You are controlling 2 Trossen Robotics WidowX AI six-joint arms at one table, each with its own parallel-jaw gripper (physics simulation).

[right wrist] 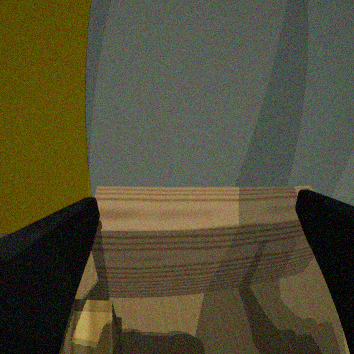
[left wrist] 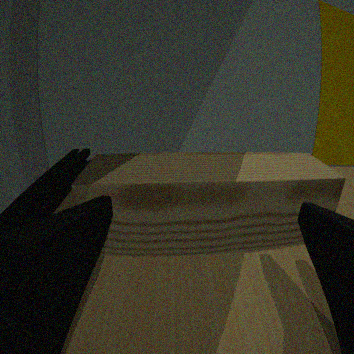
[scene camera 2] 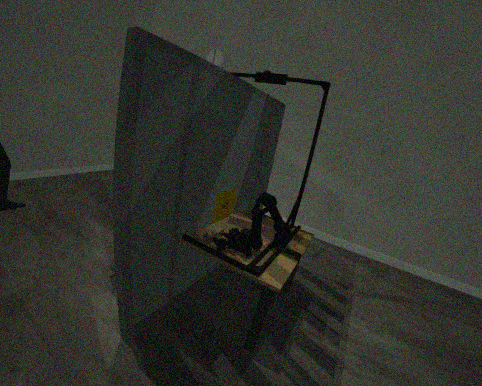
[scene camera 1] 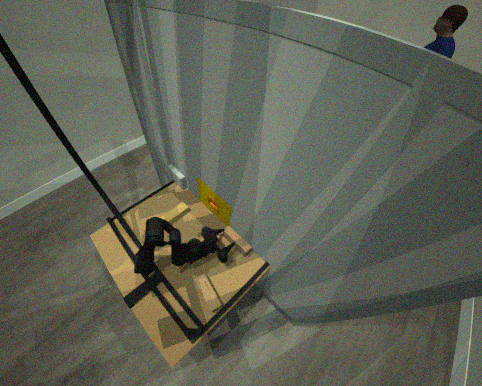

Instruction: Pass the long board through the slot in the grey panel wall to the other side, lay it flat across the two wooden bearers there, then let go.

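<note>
My right gripper (scene camera 1: 228, 238) (right wrist: 200, 204) is open near the wall. A striped wooden piece (scene camera 1: 237, 240) (right wrist: 170, 215) lies beyond and between its fingertips. My left gripper (scene camera 2: 218, 240) (left wrist: 209, 210) is open and low over the table. Another striped wooden piece (left wrist: 200, 170) lies flat before it, wider than the finger gap. I cannot tell which piece is the long board. The grey panel wall (scene camera 1: 240, 125) (scene camera 2: 165, 165) carries a yellow plate (scene camera 1: 222, 214) (scene camera 2: 218, 212) (left wrist: 337, 90) (right wrist: 42, 110) around the slot (scene camera 1: 213, 204). A yellowish bar (scene camera 1: 180, 212) and a tan bar (scene camera 1: 206, 289) lie apart on the table, perhaps the bearers.
The wooden table (scene camera 1: 172, 357) (scene camera 2: 279, 282) has a black frame along its edges. A black pole (scene camera 1: 65, 137) (scene camera 2: 313, 145) rises from the table. Strong shadows cross the surface. A person (scene camera 1: 450, 22) stands beyond the wall. Part of a dark figure (scene camera 2: 4, 175) shows at the left edge of scene camera 2.
</note>
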